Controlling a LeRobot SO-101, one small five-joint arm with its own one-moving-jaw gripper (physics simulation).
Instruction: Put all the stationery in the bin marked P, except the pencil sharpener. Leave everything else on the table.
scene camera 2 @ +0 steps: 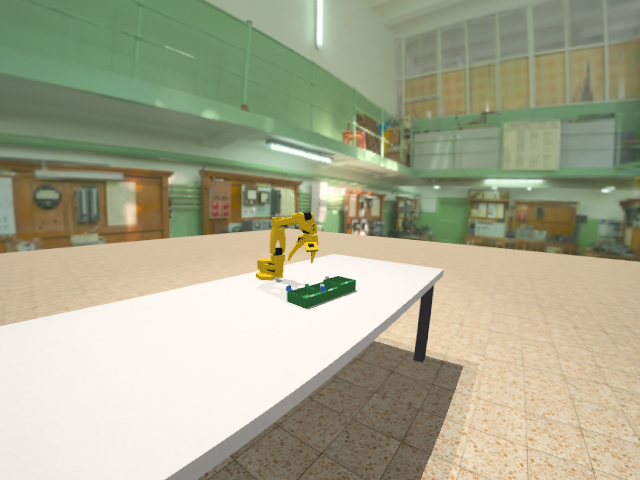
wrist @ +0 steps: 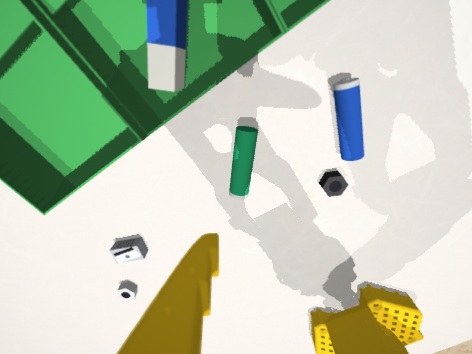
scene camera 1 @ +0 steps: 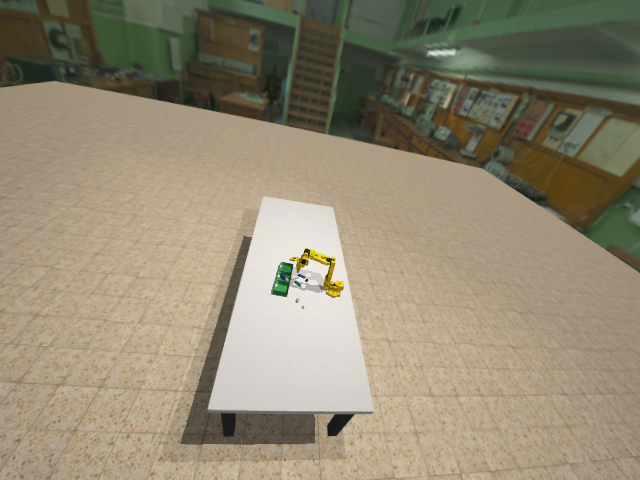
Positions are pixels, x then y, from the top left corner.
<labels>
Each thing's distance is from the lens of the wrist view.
green bin unit (wrist: 82, 101): 0.17 m
blue cylinder (wrist: 347, 98): 0.15 m
</labels>
